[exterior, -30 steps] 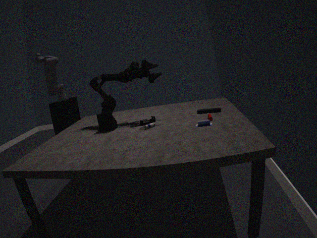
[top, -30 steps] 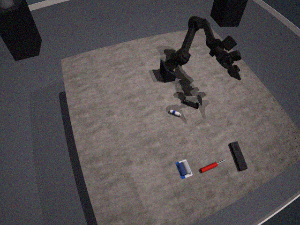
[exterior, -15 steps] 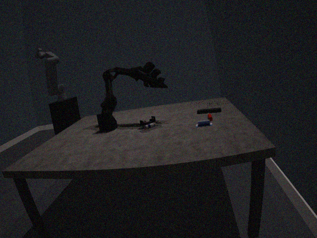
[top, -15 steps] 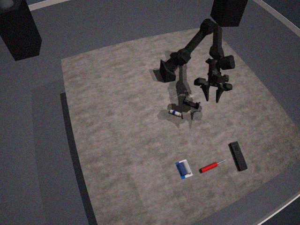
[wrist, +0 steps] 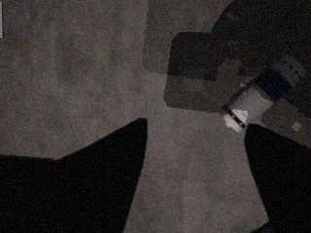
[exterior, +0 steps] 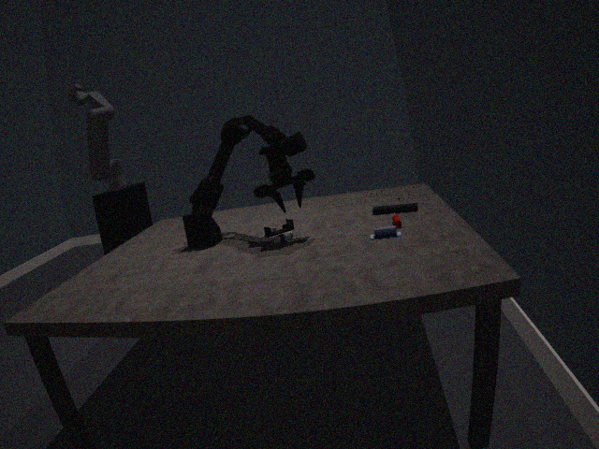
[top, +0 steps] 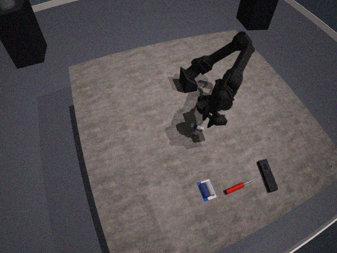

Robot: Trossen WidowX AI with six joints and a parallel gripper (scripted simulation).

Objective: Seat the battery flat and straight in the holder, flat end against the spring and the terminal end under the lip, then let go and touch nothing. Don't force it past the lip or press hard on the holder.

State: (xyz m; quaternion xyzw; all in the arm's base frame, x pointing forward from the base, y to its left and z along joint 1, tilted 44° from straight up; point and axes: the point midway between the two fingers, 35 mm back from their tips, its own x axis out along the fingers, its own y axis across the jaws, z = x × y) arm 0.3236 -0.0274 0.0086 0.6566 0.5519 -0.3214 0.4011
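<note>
Now: the battery 8 cm below my gripper tip, 4 cm behind it and 2 cm to the right of it. From my gripper tip the other things lie so: black remote 30 cm ahead, 23 cm to the left, 7 cm below; red-handled screwdriver 31 cm ahead, 8 cm to the left, 8 cm below.
</note>
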